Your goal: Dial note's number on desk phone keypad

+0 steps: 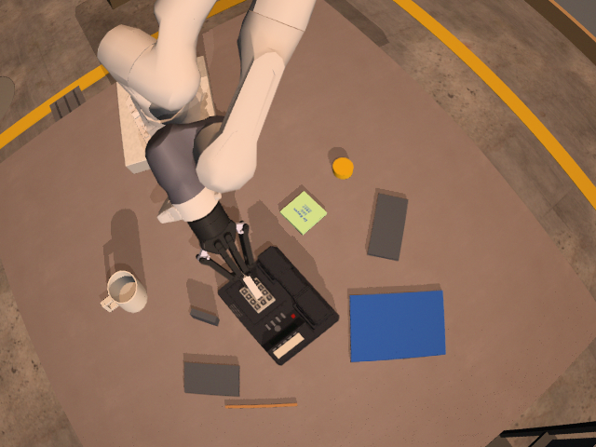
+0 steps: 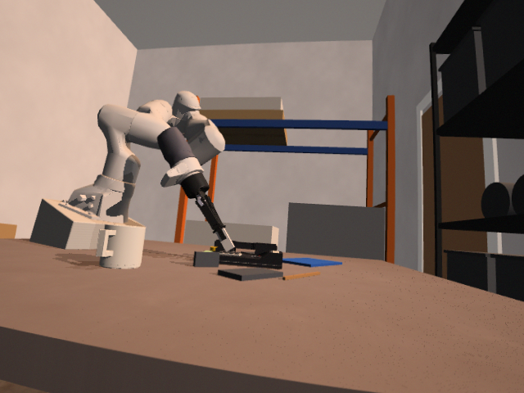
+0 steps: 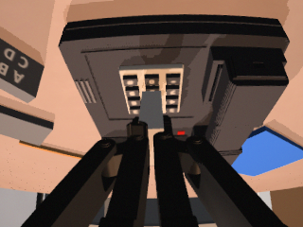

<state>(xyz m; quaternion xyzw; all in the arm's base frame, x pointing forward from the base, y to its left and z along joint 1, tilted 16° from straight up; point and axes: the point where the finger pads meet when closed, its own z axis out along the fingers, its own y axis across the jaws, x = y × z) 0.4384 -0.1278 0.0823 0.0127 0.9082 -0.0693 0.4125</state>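
My gripper is now 60 mm short of the handset, 70 mm to the right of it and 20 mm above it. Also, from my hand: pencil 210 mm ahead, 180 mm to the right, 60 mm below; then grey block 30 mm behind, 120 mm to the right, 50 mm below; then note 60 mm behind, 210 mm to the left, 60 mm below.
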